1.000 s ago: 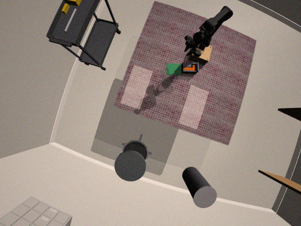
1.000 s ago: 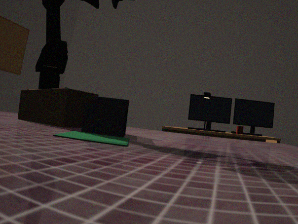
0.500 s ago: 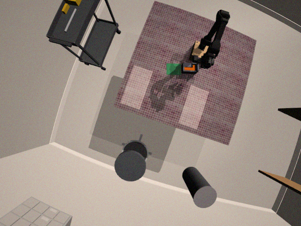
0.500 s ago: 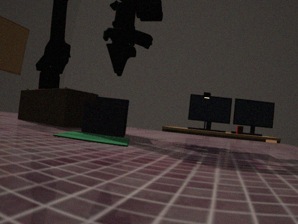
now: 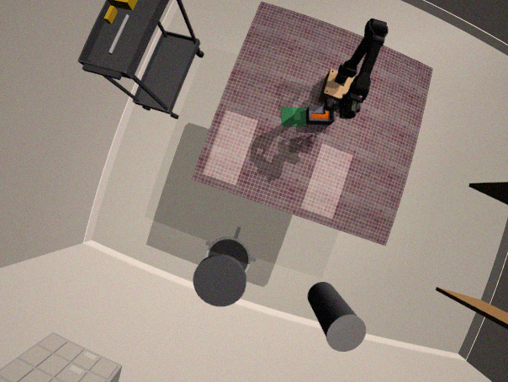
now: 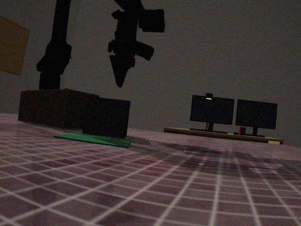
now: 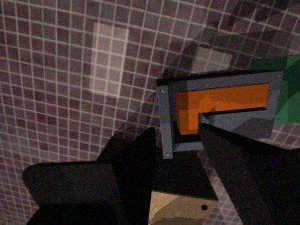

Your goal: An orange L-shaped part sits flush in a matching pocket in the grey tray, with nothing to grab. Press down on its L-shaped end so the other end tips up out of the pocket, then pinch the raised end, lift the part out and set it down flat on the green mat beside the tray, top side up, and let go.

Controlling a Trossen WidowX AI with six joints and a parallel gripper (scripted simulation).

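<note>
The orange L-shaped part lies 2 cm ahead of my gripper tip, 5 cm to the right of it and 8 cm below it. The rest, counted from my gripper tip: green mat (9 cm ahead, 20 cm to the right, 14 cm below).
</note>
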